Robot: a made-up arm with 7 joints. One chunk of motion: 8 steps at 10 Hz.
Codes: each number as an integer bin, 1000 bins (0 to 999) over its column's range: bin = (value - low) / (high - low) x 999, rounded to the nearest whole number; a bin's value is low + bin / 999 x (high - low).
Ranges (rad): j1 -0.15..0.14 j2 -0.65..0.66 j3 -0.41..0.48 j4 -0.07..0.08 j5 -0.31..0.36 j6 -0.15..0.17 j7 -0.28..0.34
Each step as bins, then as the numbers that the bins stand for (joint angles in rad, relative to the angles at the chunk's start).
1 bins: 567 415 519 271 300 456 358
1 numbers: 0.0146 -0.1058 0.0524 -0.0293 -0.1088 -0.0039 -0.0578
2 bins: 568 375 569 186 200 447 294
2 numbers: 0.0149 -0.1583 0.0969 -0.0421 -0.1759 -0.0068 -0.0975
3 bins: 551 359 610 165 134 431 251
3 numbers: 0.0099 -0.1792 0.1334 -0.0452 -0.2201 -0.0119 -0.1242
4 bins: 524 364 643 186 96 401 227
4 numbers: 0.0021 -0.1727 0.1628 -0.0421 -0.2456 -0.0216 -0.1391
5 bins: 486 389 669 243 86 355 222
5 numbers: -0.0089 -0.1399 0.1860 -0.0335 -0.2523 -0.0363 -0.1422
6 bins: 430 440 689 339 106 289 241
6 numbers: -0.0252 -0.0730 0.2038 -0.0191 -0.2389 -0.0574 -0.1304
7 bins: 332 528 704 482 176 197 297
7 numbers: -0.0536 0.0424 0.2172 0.0024 -0.1920 -0.0869 -0.0957
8 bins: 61 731 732 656 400 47 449
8 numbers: -0.1323 0.3086 0.2421 0.0285 -0.0417 -0.1349 -0.0013
